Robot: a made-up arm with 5 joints.
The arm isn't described. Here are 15 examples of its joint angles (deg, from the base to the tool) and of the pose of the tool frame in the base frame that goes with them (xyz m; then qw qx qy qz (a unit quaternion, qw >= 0)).
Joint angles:
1: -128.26 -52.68 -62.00 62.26 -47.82
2: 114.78 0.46 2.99 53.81 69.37
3: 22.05 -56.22 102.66 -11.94 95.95
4: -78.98 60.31 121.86 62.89 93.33
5: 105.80 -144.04 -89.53 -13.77 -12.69
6: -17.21 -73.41 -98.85 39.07 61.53
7: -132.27 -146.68 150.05 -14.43 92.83
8: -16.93 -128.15 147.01 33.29 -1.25
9: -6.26 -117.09 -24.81 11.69 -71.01
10: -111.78 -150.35 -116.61 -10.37 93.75
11: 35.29 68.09 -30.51 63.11 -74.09
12: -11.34 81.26 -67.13 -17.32 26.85
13: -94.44 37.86 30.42 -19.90 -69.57
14: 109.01 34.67 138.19 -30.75 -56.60
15: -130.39 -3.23 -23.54 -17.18 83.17
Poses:
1: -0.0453 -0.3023 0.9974 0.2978 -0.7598 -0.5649 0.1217
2: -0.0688 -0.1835 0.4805 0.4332 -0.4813 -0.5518 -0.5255
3: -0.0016 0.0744 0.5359 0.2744 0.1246 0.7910 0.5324
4: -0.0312 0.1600 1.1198 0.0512 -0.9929 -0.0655 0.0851
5: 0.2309 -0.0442 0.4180 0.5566 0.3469 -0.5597 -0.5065
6: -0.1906 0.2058 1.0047 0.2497 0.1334 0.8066 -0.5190
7: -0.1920 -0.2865 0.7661 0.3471 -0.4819 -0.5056 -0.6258
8: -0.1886 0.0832 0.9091 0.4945 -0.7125 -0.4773 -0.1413
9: 0.0263 0.2950 0.6694 0.7237 0.5244 -0.1798 -0.4110
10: 0.0111 -0.3742 0.8990 0.0146 0.0747 -0.9533 -0.2922
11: -0.1060 0.2054 0.5707 0.5077 0.5225 0.5274 0.4372
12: -0.0233 0.1218 0.8348 0.6715 -0.4509 0.0757 0.5832
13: -0.1719 0.0652 1.0505 0.2934 0.5469 -0.3699 0.6914
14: 0.3103 -0.0001 0.4526 0.1776 -0.7079 -0.3363 0.5952
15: -0.1224 -0.3412 0.7972 0.8926 0.3599 0.2698 0.0297
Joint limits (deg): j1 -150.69..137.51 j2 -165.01..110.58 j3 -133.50..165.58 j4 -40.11..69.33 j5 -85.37..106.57
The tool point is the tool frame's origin. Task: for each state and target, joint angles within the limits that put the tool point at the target. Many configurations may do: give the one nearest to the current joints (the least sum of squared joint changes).
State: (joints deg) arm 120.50 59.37 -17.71 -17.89 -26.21
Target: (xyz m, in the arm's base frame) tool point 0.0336 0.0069 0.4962
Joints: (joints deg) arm 63.77 60.71 -14.46 -23.62 -14.57
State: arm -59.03 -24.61 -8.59 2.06 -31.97
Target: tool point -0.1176 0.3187 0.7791
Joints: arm -27.90 -40.66 -4.66 15.27 -67.29
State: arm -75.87 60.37 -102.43 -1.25 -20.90
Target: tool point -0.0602 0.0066 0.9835
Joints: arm -43.14 66.00 -133.03 -3.60 -9.88
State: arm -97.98 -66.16 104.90 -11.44 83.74
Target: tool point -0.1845 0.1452 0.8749
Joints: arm -73.49 -64.58 78.41 -17.97 102.43
